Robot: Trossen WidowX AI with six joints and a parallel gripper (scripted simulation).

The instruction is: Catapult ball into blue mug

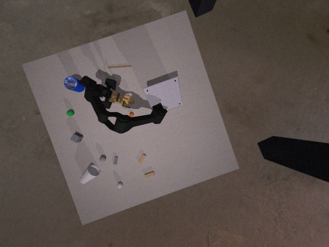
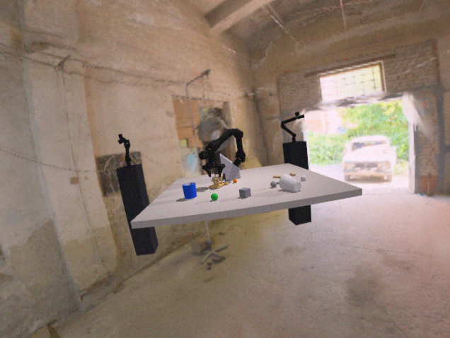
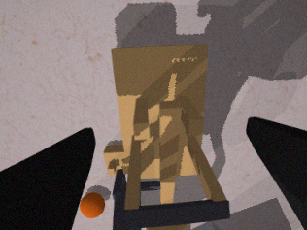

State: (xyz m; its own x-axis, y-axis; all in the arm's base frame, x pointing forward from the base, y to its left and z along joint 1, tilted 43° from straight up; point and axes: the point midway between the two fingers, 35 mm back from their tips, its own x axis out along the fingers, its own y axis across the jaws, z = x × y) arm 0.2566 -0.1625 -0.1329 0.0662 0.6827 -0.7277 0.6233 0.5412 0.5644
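Right now my gripper tip is 5 cm past the orange ball, 16 cm to the right of it and 7 cm above it. Round my gripper tip: wooden catapult (4 cm behind, 6 cm to the left, 3 cm below); then blue mug (22 cm ahead, 19 cm to the right, 5 cm below); then wooden stick (12 cm behind, 21 cm to the right, 8 cm below).
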